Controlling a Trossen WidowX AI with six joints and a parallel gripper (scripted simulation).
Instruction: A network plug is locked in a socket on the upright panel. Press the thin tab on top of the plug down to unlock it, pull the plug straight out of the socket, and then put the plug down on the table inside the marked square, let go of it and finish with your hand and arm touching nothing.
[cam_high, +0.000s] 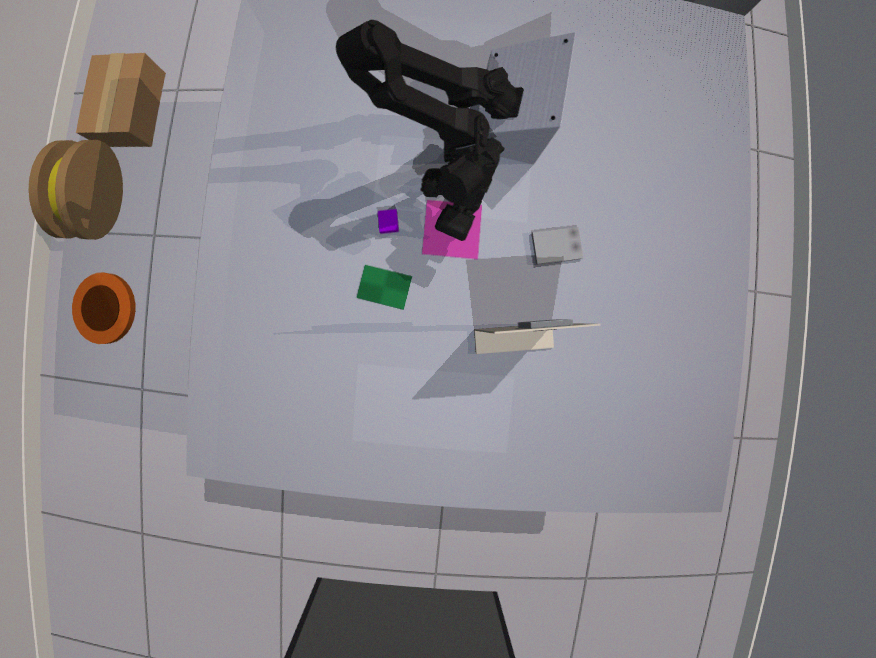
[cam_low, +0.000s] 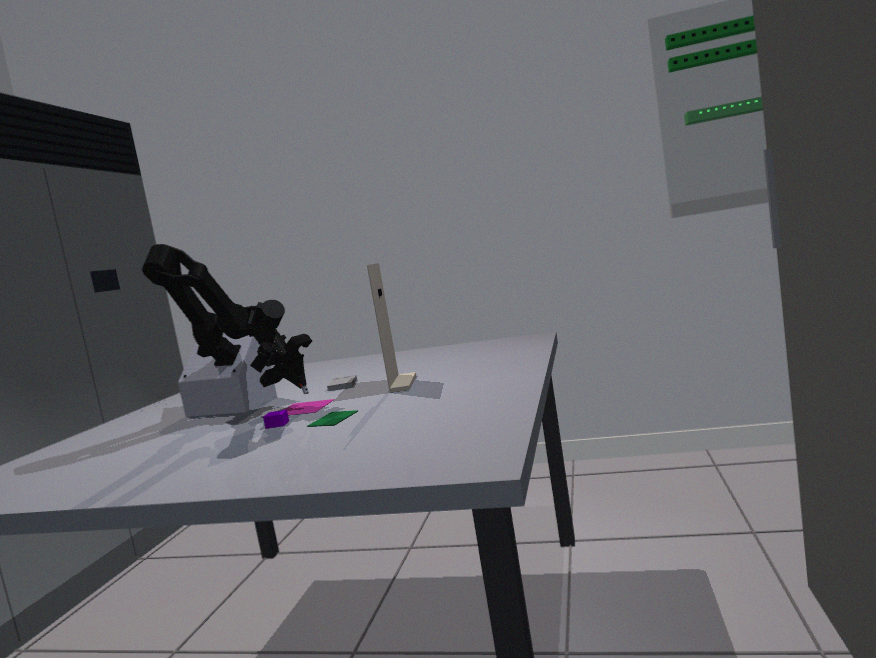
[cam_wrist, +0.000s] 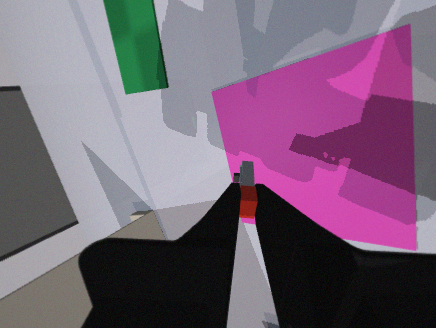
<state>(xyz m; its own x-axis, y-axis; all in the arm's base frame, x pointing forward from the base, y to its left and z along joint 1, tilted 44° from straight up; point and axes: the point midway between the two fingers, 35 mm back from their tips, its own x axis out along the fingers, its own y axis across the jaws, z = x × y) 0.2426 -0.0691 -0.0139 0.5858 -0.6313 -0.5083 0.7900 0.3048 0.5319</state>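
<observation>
Right now the magenta square is 5 cm below my gripper tip and 1 cm behind it. Also, from my gripper tip: green patch 15 cm ahead, 11 cm to the right, 5 cm below; then grey block 23 cm to the left, 5 cm below, 3 cm behind; then network plug right at my gripper tip.
</observation>
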